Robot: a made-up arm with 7 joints.
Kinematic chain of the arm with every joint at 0, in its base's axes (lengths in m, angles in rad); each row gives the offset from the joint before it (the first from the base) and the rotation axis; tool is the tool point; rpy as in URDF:
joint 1: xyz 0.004 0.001 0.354 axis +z
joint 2: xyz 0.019 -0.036 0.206 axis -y
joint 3: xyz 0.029 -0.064 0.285 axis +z
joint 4: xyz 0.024 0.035 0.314 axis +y
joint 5: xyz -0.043 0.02 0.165 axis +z
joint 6: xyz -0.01 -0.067 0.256 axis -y
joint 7: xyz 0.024 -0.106 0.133 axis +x
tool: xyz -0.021 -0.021 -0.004 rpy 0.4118 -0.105 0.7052
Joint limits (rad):
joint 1: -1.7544..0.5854
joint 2: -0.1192..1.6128
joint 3: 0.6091..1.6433
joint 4: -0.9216..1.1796
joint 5: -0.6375..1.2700
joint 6: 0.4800..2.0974
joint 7: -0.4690..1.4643
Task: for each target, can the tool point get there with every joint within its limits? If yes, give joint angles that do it. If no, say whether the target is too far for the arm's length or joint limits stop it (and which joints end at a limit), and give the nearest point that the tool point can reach.
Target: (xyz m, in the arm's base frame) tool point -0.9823 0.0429 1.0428
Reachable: yes | joints -0.1368 1.2968 1.1899 0.0324 0.8303 0.9139 0.4128
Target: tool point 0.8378 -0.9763 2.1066
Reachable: no: too far | nearest point 0.3695 -0.4274 1.5346 | short by 0.921 m
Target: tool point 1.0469 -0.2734 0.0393
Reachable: no: joint limits stop it (at a limit: joint 1, joint 2, joint 3, joint 4, joint 5, joint 6) | nearest point 0.5908 0.5773 0.5858 | short by 1.109 m
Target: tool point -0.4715 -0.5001 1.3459
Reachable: yes | joints 0.1602 0.5237 1.0314 -0.2667 -0.4807 1.3791 -0.0402
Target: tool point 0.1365 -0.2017 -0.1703
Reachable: no: joint limits stop it (at a limit: joint 1, joint 2, joint 3, joint 4, joint 5, joint 7) | nearest point -0.2767 -0.6307 0.1982 | short by 0.700 m
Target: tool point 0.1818 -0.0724 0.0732
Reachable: no: joint limits stop it (at a limit: joint 1, joint 2, joint 3, joint 4, joint 5, joint 6, joint 7) | nearest point -0.2742 -0.6117 0.2343 | short by 0.724 m
